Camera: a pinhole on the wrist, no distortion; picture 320 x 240 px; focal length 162.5 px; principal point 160.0 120.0 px. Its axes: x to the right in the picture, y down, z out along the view. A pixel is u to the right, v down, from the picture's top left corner.
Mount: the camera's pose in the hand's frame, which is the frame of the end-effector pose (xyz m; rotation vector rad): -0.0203 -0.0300 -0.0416 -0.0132 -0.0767 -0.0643
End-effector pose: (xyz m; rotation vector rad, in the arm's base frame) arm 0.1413 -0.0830 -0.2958 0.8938 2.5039 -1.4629
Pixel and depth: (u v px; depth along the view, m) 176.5 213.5 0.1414
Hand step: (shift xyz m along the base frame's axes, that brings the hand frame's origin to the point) 0.0182 -0.0681 -0.0886
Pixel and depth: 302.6 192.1 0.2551
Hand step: -0.1620 -0.0798 -0.2475
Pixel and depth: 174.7 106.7 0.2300
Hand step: -0.0468 -0.1811 -0.0584
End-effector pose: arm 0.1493 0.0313 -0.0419 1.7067 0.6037 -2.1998
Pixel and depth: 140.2 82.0 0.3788
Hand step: -0.3075 -0.0718 0.1835
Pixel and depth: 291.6 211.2 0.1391
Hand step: -0.0904 -0.0868 -0.0677
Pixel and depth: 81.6 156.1 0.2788
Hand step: -0.1255 -0.1544 0.2063
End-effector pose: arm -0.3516 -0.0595 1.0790 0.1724 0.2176 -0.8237
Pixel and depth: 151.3 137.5 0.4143
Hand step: 0.0158 -0.0219 0.3757
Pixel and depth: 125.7 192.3 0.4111
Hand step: 0.0836 0.1141 0.3902
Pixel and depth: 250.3 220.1 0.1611
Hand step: 0.1059 -0.0299 0.1085
